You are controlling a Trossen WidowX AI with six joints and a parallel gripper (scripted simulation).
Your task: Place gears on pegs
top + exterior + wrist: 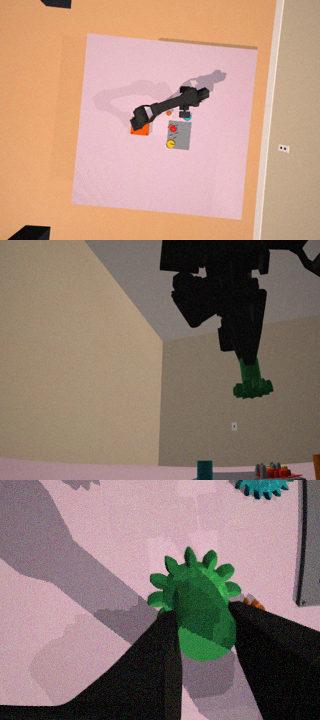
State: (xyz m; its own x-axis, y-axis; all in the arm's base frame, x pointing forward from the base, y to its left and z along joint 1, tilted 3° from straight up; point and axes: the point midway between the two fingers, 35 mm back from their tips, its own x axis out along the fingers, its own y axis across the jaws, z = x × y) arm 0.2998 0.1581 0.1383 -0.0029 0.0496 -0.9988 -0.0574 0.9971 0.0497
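The grey board is 220 mm to the right of my gripper tip, 130 mm below it and 20 mm ahead of it. From my gripper tip the other things lie so: green gear 10 mm below; orange gear 120 mm below, 80 mm behind, 60 mm to the right; teal gear 120 mm below, 80 mm to the right, 70 mm ahead.
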